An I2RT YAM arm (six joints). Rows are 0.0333 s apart.
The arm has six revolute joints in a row. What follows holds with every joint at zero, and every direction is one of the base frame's. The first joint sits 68 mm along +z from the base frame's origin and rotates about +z. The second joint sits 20 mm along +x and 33.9 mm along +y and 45.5 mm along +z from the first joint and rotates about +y. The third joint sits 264 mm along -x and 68.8 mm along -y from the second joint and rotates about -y. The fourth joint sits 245 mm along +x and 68.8 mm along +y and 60 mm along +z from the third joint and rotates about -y. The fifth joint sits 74 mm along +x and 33.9 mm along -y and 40.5 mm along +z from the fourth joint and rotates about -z. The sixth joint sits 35.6 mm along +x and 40.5 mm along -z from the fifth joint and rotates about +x. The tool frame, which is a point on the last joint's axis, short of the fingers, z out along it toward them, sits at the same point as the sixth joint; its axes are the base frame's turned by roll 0, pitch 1.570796 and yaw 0 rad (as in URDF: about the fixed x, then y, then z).
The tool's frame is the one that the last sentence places.
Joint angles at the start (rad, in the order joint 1, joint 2, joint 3, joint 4, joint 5, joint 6):
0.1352 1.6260 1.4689 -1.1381 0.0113 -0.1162
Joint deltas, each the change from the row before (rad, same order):
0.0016 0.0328 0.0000 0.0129 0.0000 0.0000
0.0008 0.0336 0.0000 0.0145 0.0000 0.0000
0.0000 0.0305 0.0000 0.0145 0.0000 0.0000
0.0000 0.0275 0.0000 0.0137 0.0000 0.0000
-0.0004 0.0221 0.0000 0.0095 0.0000 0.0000
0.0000 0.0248 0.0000 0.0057 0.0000 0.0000
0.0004 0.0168 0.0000 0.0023 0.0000 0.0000
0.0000 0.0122 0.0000 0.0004 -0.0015 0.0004
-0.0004 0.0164 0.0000 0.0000 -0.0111 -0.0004
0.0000 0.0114 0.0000 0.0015 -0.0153 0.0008
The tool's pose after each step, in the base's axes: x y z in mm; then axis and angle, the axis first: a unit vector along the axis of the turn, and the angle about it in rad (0 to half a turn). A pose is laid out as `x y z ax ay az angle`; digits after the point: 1 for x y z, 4 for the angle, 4 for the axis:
319.9 43.6 283.1 -0.1254 0.9921 -0.0043 2.8858
326.9 44.9 273.2 -0.1259 0.9920 -0.0044 2.9049
333.1 45.7 264.0 -0.1259 0.9920 -0.0045 2.9209
338.5 46.5 255.6 -0.1260 0.9920 -0.0045 2.9347
342.6 46.9 248.6 -0.1258 0.9920 -0.0046 2.9473
346.4 47.4 240.6 -0.1259 0.9920 -0.0047 2.9664
348.7 47.9 235.1 -0.1261 0.9920 -0.0048 2.9809
350.2 48.1 231.0 -0.1260 0.9920 -0.0041 2.9927
352.0 48.6 225.6 -0.1264 0.9920 0.0013 3.0092
353.3 49.4 221.7 -0.1265 0.9919 0.0090 3.0193

